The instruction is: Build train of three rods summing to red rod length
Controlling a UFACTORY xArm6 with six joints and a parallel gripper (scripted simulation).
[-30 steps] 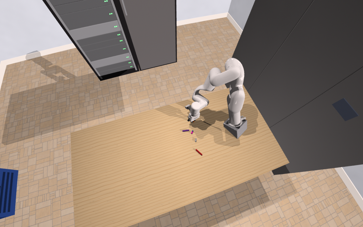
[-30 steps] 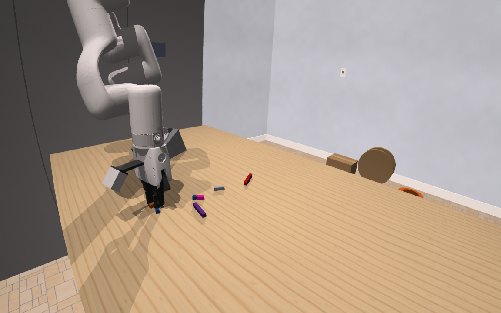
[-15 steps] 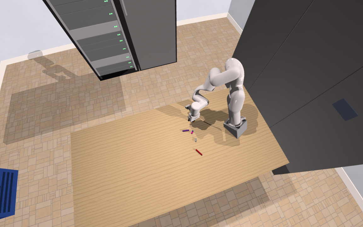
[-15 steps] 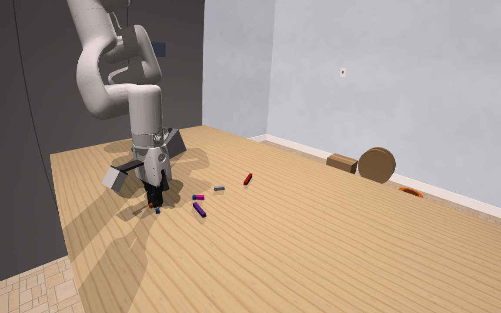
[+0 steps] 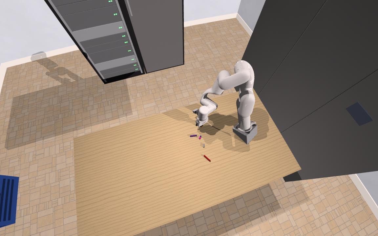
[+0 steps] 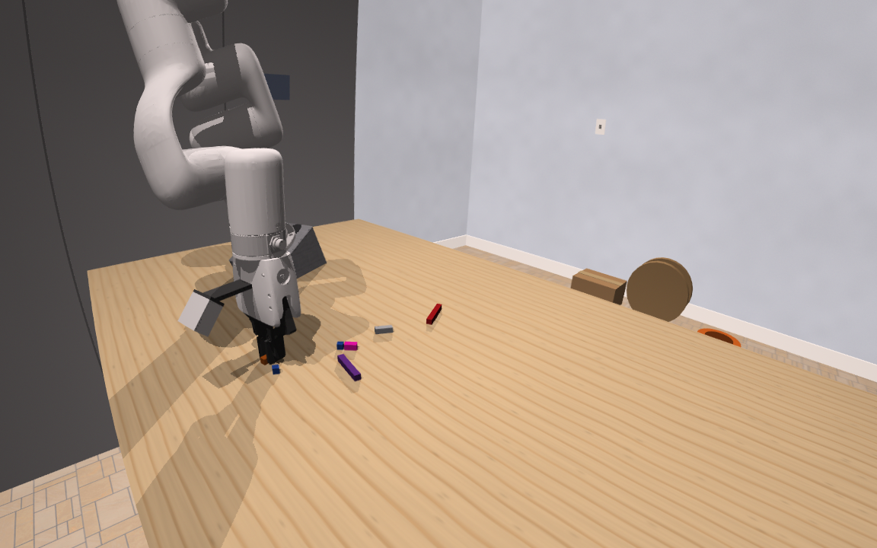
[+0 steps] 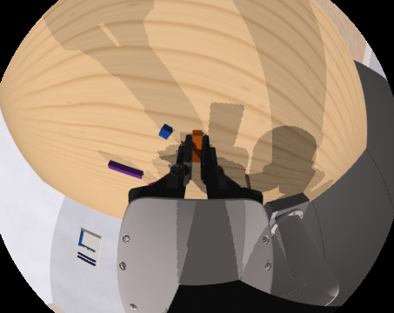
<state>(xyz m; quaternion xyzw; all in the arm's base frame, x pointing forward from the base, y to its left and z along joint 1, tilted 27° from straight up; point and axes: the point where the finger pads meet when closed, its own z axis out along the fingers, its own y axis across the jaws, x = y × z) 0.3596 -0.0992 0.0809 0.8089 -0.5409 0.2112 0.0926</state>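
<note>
Now: the magenta rod 120 mm to the left of my hand, 40 mm ahead of it and 20 mm below it. The rest, counted from my hand: purple rod (90 mm ahead, 80 mm to the left, 20 mm below); orange rod (20 mm below); grey rod (190 mm to the left, 20 mm below, 20 mm ahead).
</note>
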